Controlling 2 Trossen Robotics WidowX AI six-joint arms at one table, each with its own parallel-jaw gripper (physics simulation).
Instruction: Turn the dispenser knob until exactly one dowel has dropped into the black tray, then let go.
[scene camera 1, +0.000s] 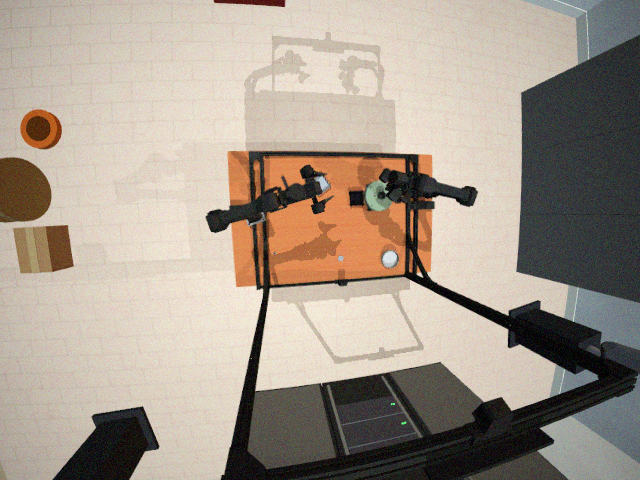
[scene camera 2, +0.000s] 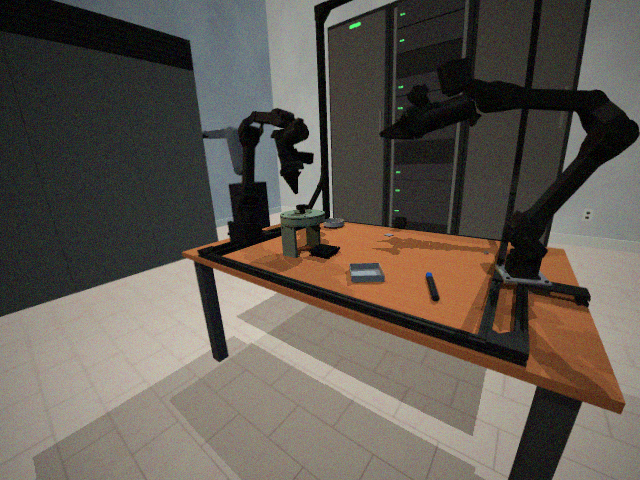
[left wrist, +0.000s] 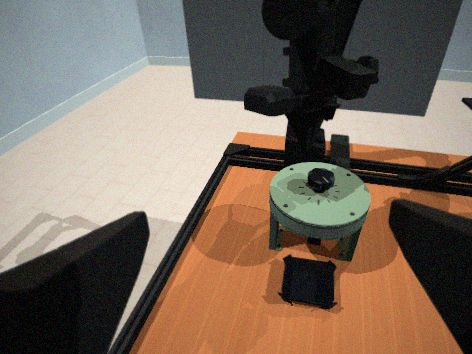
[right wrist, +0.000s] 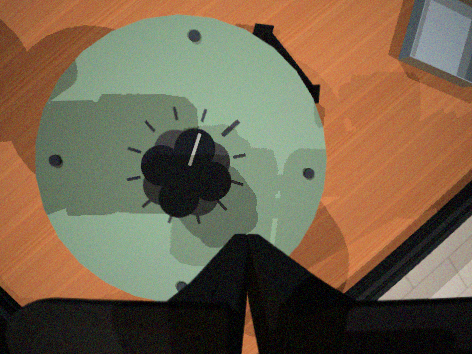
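Seen in the pictures: left gripper, fingertip midpoint: (scene camera 1: 330, 185) (scene camera 2: 382, 136) (left wrist: 267, 217); right gripper, fingertip midpoint: (scene camera 1: 385, 188) (scene camera 2: 296, 194) (left wrist: 305, 150) (right wrist: 245, 246); left arm's base, origin of the base link: (scene camera 1: 253, 214) (scene camera 2: 521, 273); right arm's base, origin of the base link: (scene camera 2: 244, 222).
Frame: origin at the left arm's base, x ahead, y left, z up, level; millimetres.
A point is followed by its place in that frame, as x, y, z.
The green round dispenser (scene camera 1: 373, 202) @(616, -131, 113) (scene camera 2: 302, 220) @(628, -34, 104) (left wrist: 320, 210) @(612, -99, 113) (right wrist: 125, 250) @(720, -110, 113) stands on legs. Its black lobed knob (scene camera 2: 301, 208) @(655, -88, 134) (left wrist: 320, 180) @(649, -104, 142) (right wrist: 182, 175) @(663, -109, 142) has a white pointer line, which in the right wrist view aims up at a short tick, left of the longer tick. The black tray (scene camera 1: 356, 197) @(582, -83, -29) (scene camera 2: 324, 251) @(582, -110, -28) (left wrist: 308, 281) @(584, -91, -30) lies beside the dispenser; its inside is very dark and no dowel can be made out. My right gripper (scene camera 2: 296, 192) @(667, -80, 186) (right wrist: 245, 246) @(667, -80, 186) is shut and empty above the dispenser, apart from the knob. My left gripper (scene camera 1: 330, 188) @(363, 6, 349) (left wrist: 267, 217) @(363, 6, 349) is open and empty, high over the table.
A grey-blue open box (scene camera 2: 367, 273) @(394, 35, -31) (right wrist: 445, 40) @(398, 53, -31) and a black marker with a blue end (scene camera 2: 433, 287) @(215, 108, -16) lie on the orange table (scene camera 2: 408, 258) @(287, -124, -32). A round silver dish (scene camera 1: 389, 258) @(676, -499, -22) (scene camera 2: 333, 223) @(659, -448, -4) and a small grey piece (scene camera 1: 340, 258) @(384, -395, -29) (scene camera 2: 388, 235) @(386, -387, -31) lie farther off. A black frame (scene camera 2: 330, 297) @(445, 222, -19) runs along the table.
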